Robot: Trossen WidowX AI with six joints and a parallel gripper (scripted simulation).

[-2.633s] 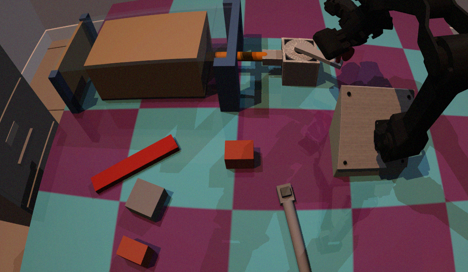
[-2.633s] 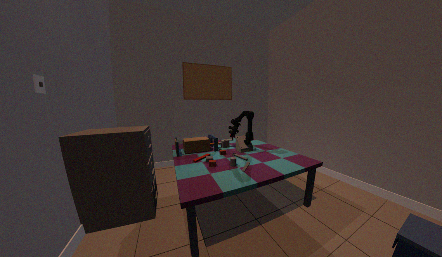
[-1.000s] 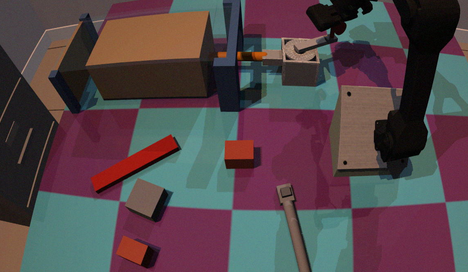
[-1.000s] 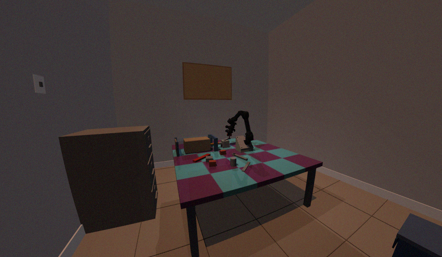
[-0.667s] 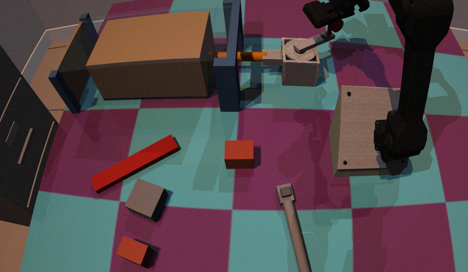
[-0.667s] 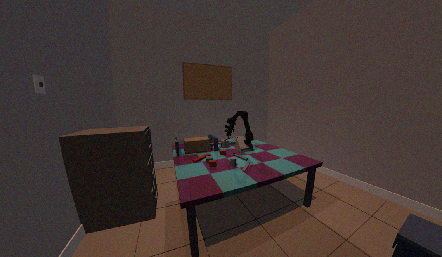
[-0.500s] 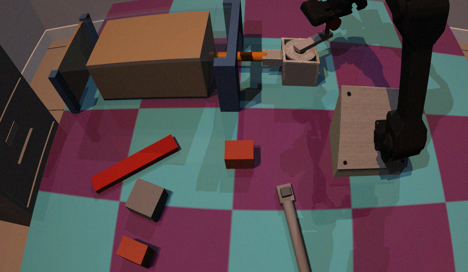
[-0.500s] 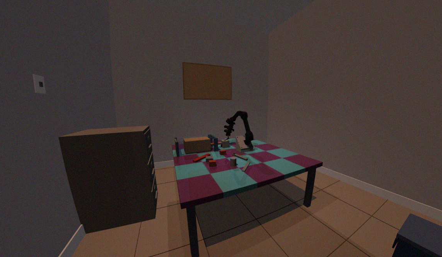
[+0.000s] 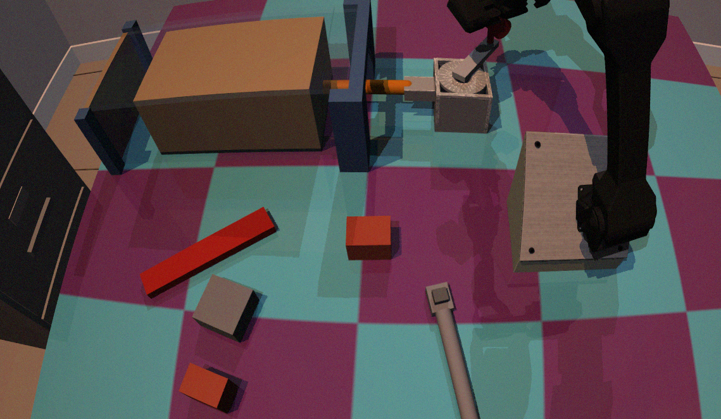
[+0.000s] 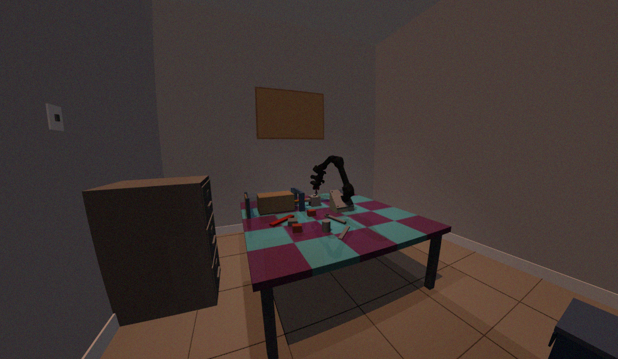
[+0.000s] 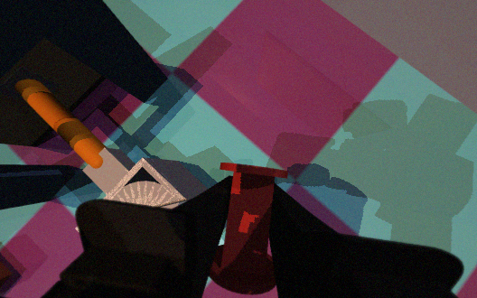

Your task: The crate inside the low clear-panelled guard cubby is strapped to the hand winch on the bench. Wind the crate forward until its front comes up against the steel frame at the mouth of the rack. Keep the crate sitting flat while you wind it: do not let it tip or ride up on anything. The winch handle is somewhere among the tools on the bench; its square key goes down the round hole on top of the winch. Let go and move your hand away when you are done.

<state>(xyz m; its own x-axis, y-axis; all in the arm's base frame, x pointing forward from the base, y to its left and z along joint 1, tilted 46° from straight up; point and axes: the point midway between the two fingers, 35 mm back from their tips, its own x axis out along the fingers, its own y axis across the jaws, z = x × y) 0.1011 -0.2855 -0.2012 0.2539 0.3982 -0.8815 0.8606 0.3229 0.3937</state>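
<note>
Now: gripper tip 4 cm to the right of the grey crank handle, 3 cm above it and 1 cm short of it. From my gripper tip the other things lie so: blue steel frame: 21 cm ahead, 8 cm to the left, 3 cm below; then red knob: 1 cm to the left, 1 cm behind; then grey winch: 10 cm below, 9 cm to the left, 4 cm ahead.
</note>
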